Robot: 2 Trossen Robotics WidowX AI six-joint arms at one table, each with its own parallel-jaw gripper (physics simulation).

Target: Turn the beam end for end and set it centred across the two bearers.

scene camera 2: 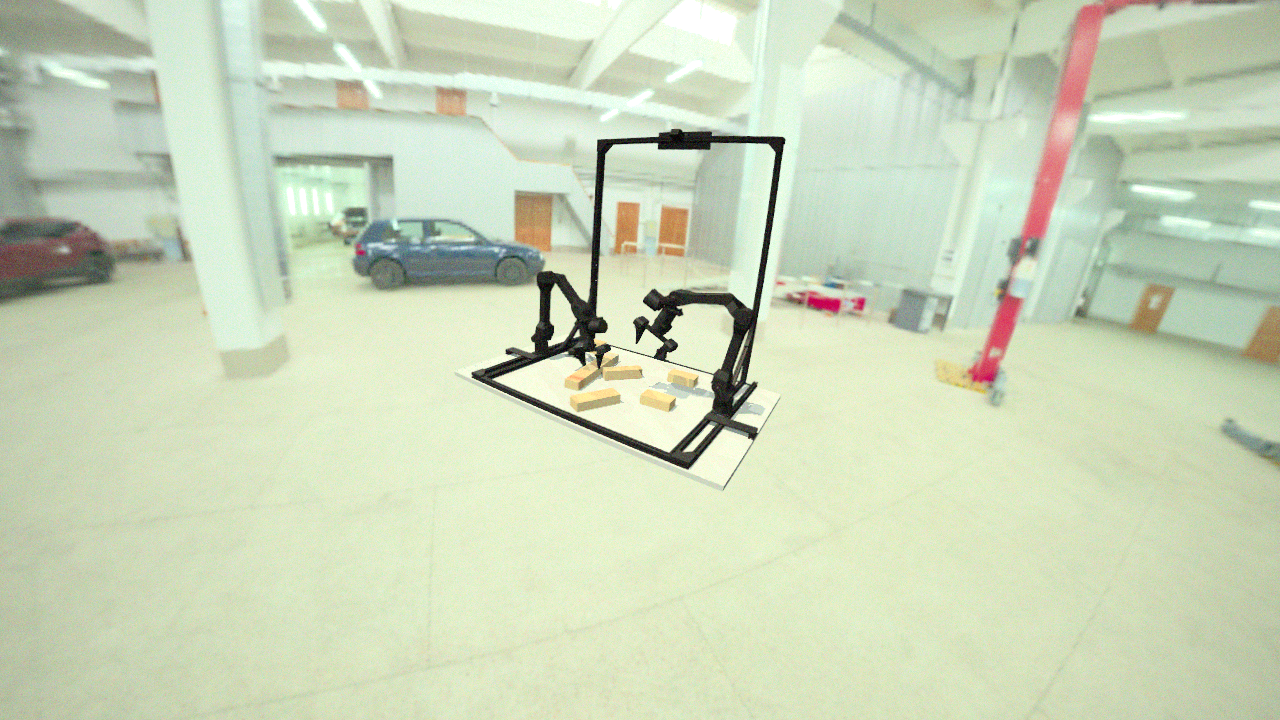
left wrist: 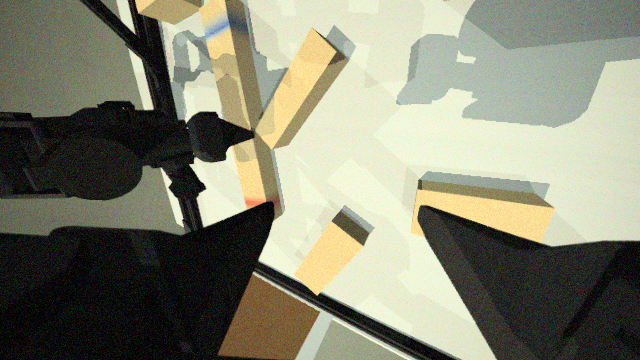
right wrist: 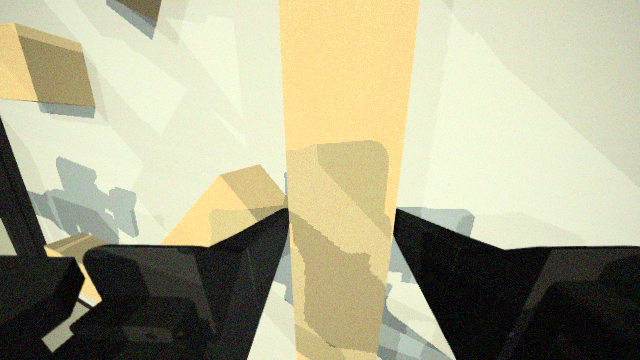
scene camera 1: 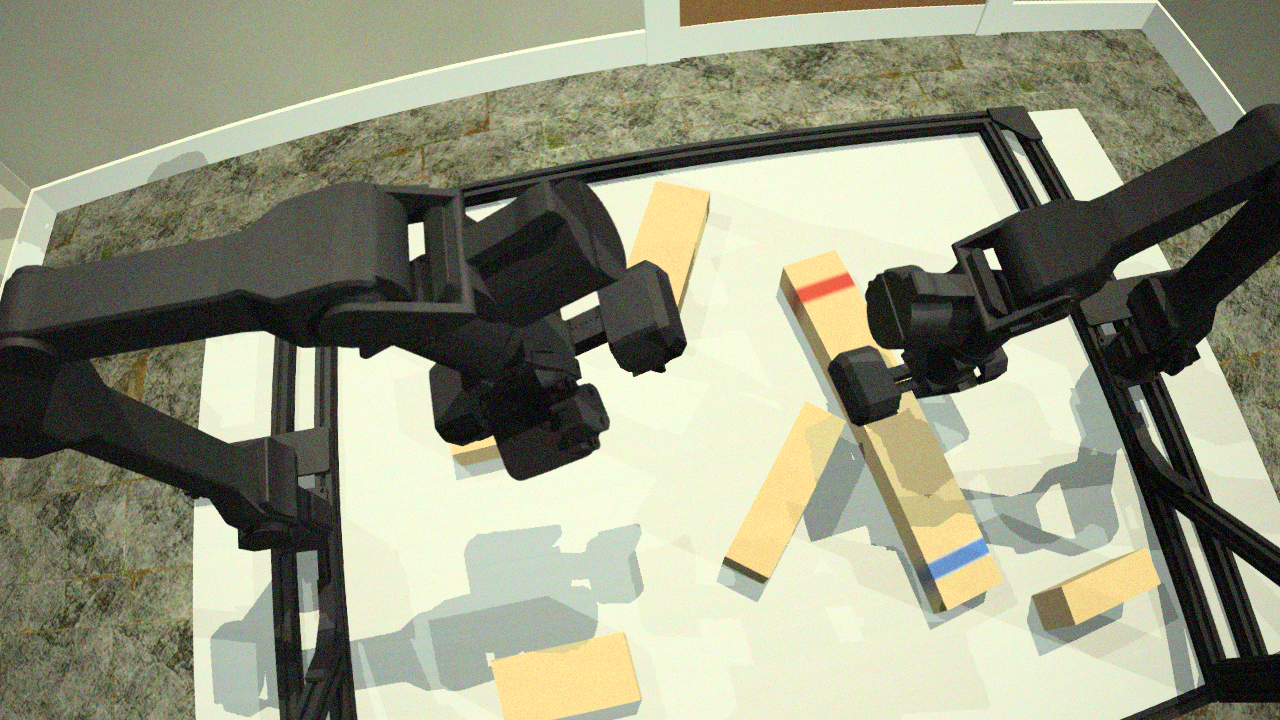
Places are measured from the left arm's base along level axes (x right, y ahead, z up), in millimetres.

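Pixels of known places: left gripper, fingertip midpoint: (scene camera 2: 645,350) (left wrist: 345,210) (scene camera 1: 609,388); right gripper, fingertip midpoint: (scene camera 2: 592,369) (left wrist: 244,135) (right wrist: 339,214); left arm's base, link origin: (scene camera 2: 722,411) (scene camera 1: 301,520); right arm's base, link origin: (scene camera 2: 541,352) (left wrist: 163,121) (scene camera 1: 1127,359).
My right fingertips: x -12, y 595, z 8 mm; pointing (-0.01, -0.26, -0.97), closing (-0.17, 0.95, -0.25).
Note:
For each thing: its top centre in the pictures, then the offset to it from my right fingertips.
- beam, top centre: (right wrist: 336,249) (scene camera 1: 892,416) (left wrist: 237,126) (scene camera 2: 594,365) dx +18, dy +4, dz +11 mm
- oblong block, top centre: (scene camera 1: 788,486) (right wrist: 185,254) (left wrist: 288,97) (scene camera 2: 622,368) dx +65, dy -116, dz +17 mm
The beam (scene camera 1: 935,474) (scene camera 2: 581,377) (left wrist: 255,175) (right wrist: 345,75) is a long pale wooden bar with a red band at its upper end and a blue band at its lower end in scene camera 1. My right gripper (scene camera 2: 591,364) (right wrist: 339,214) is shut on it near its middle, with a fingertip at each long side. My left gripper (scene camera 2: 649,349) (left wrist: 345,210) is open and empty, high over the table to the left in scene camera 1. Several plain wooden blocks lie about; I cannot tell which are the two bearers. One oblong block (scene camera 1: 783,492) (left wrist: 302,82) lies slanted close beside the beam.
Other plain blocks are a long one (scene camera 1: 682,223) (scene camera 2: 595,399) at the top in scene camera 1, a mostly hidden one (scene camera 1: 474,452) (left wrist: 490,212) under my left arm, one (scene camera 1: 568,676) at the bottom and one (scene camera 1: 1100,591) at lower right. A black frame (scene camera 1: 733,152) edges the table.

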